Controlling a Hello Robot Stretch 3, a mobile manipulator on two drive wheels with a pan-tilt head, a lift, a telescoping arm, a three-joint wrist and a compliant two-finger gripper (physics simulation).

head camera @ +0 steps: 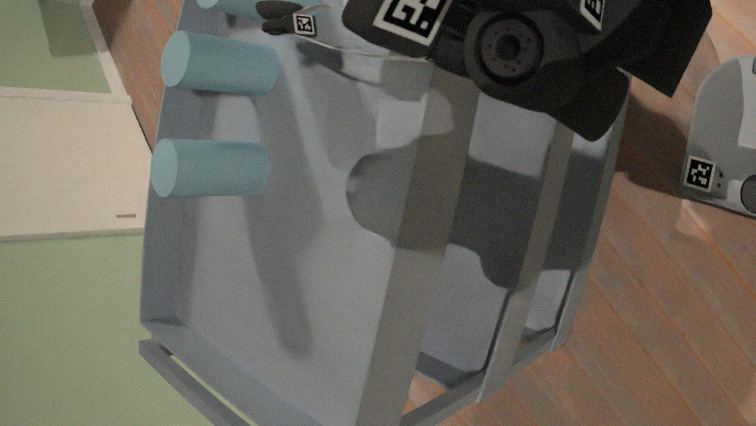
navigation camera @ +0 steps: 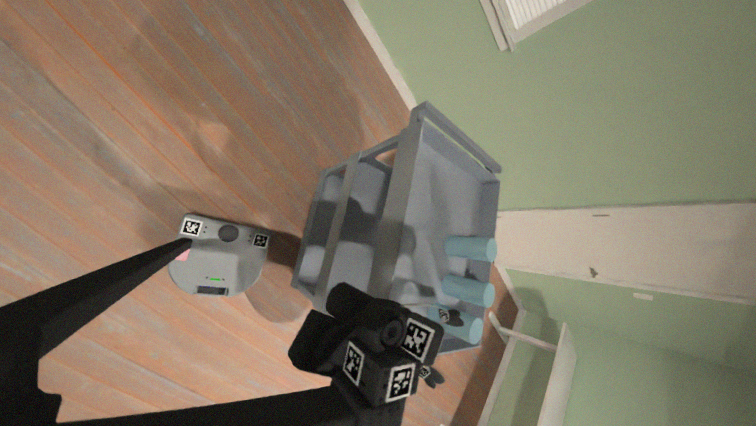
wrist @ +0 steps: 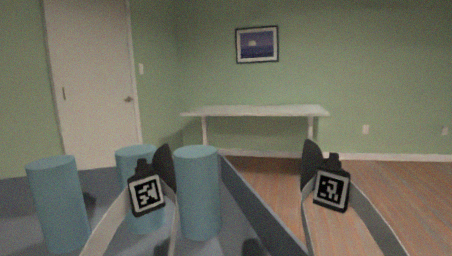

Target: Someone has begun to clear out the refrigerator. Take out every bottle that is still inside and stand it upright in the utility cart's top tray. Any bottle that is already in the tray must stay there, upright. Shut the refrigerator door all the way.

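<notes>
Three blue bottles stand upright in a row along the far wall of the cart's top tray (head camera: pixel 328 338) (navigation camera: pixel 449 174) (wrist: pixel 265 220): one bottle (head camera: pixel 216 168) (navigation camera: pixel 468 247) (wrist: pixel 57 205), a middle bottle (head camera: pixel 230 66) (navigation camera: pixel 468 291) (wrist: pixel 142 220) and an end bottle (head camera: pixel 232 4) (navigation camera: pixel 468 329) (wrist: pixel 200 195). My gripper (navigation camera: pixel 444 347) (wrist: pixel 236 160) is open and holds nothing. It is over the tray's end, one finger overlapping the end bottle in the navigation view and the other beyond the tray's end. The head view cuts off the end bottle and part of the gripper. The refrigerator does not show.
My mobile base (head camera: pixel 708 132) (navigation camera: pixel 211 264) is on the wooden floor beside the cart's lower shelves. A white door (head camera: pixel 63 169) (navigation camera: pixel 624 238) (wrist: pixel 92 90), green walls and a white table (navigation camera: pixel 560 365) (wrist: pixel 255 110) are beyond the cart.
</notes>
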